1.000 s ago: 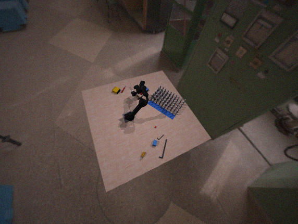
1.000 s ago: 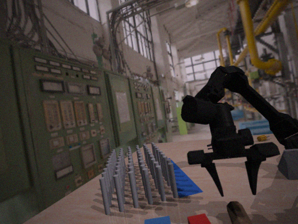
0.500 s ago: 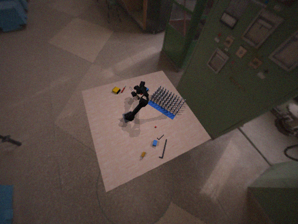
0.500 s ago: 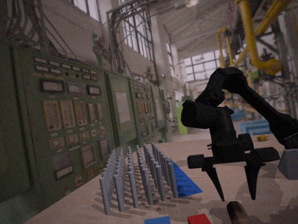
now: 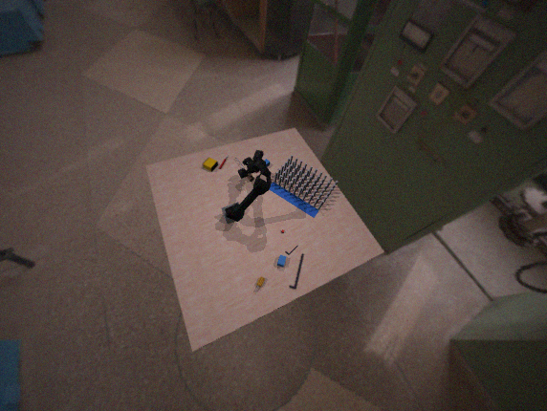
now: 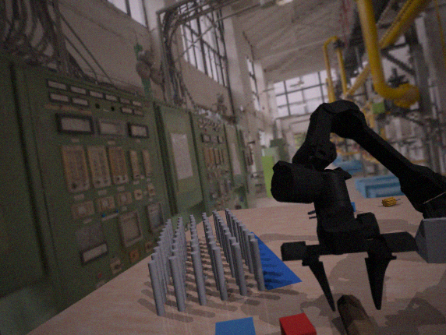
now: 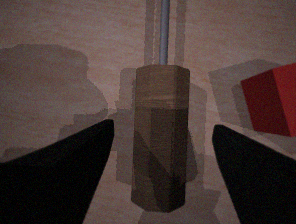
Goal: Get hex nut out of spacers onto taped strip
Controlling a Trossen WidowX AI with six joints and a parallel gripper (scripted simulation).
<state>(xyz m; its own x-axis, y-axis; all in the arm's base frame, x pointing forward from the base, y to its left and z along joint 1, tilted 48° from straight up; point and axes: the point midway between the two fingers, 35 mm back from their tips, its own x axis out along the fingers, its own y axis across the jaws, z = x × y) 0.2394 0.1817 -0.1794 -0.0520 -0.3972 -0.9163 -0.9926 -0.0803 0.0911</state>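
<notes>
The red cube lies 80 mm ahead of my gripper tip, 30 mm to the left of it and 20 mm below it. From my gripper tip the other things lie so: yellow scraper: 250 mm behind, 750 mm to the right, 30 mm below; then yellow block: 230 mm behind, 200 mm to the left, 20 mm below; then blue taped strip: 220 mm ahead, 310 mm to the right, 40 mm below.
</notes>
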